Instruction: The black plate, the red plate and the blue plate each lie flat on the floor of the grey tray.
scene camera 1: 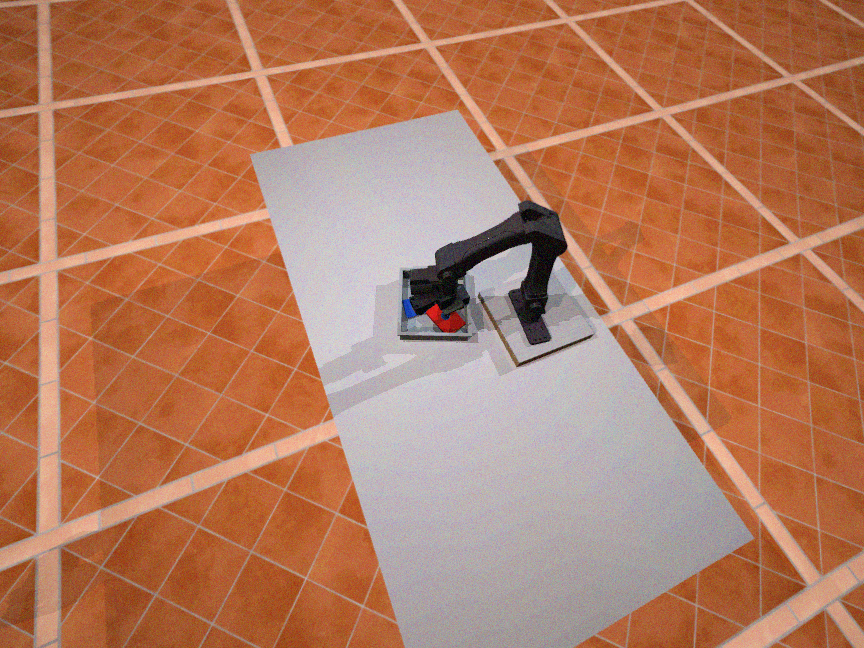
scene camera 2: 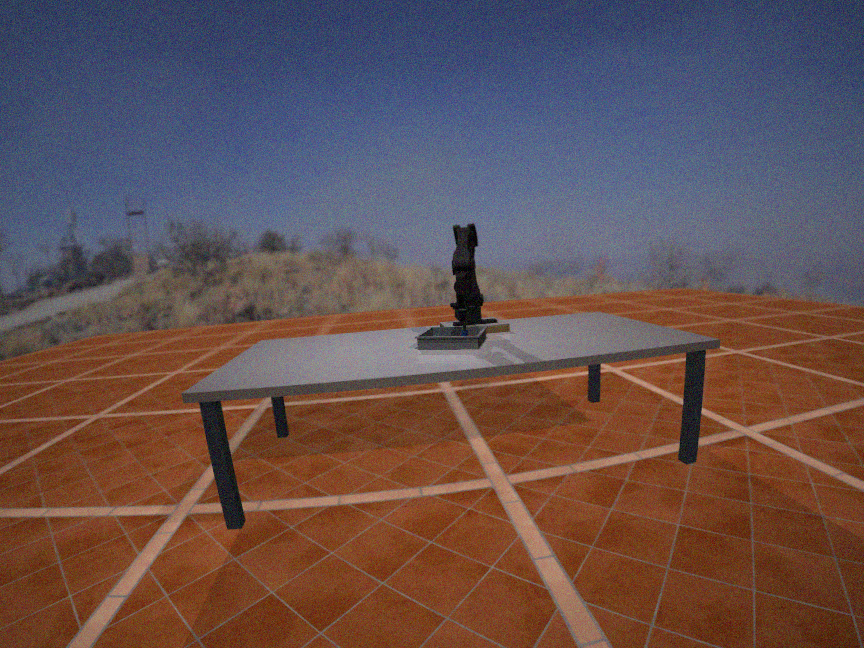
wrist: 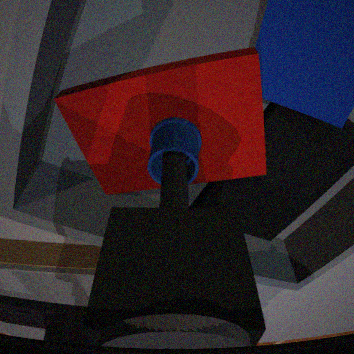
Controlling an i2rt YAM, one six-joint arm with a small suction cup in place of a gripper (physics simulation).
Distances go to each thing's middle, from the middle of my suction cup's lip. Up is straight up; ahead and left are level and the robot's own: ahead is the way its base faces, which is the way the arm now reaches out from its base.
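With the black plate [wrist: 301,152] in sight, I find my suction cup 20 mm above it, 20 mm past it and 80 mm to the left of it. The red plate [wrist: 111,118] is 20 mm below my suction cup. As for the blue plate [wrist: 298,55], it sits 80 mm ahead of my suction cup, 60 mm to the right of it and 10 mm below it.
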